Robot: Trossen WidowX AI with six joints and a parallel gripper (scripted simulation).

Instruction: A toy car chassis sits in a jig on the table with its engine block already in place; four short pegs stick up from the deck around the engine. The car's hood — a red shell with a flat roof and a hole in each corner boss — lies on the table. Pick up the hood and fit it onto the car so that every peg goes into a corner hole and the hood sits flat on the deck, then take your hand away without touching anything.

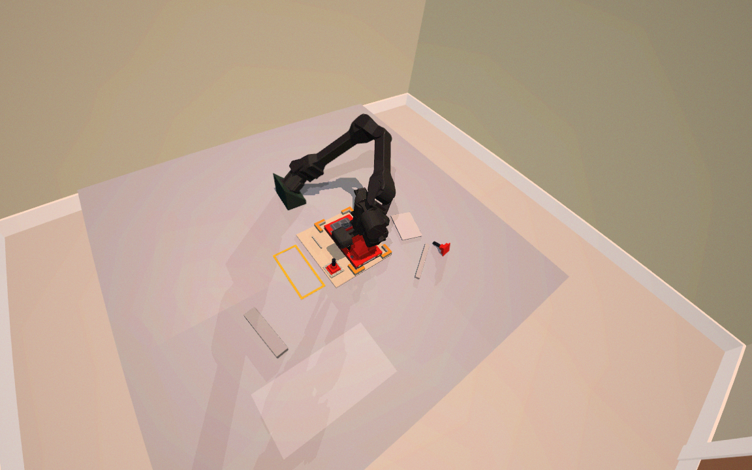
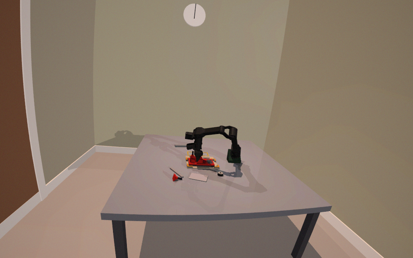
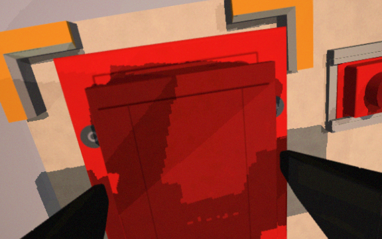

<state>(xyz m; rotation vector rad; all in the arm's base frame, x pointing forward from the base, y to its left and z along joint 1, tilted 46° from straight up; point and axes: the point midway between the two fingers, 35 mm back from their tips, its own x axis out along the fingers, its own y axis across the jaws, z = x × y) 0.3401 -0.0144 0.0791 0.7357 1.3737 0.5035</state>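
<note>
My gripper tip is right at the red hood. The rest, counted from my gripper tip: grey engine block: 1 cm to the left, 1 cm below; then grey holder: 1 cm ahead, 11 cm to the right; then pale plate: 2 cm ahead, 21 cm to the left, 4 cm below.
</note>
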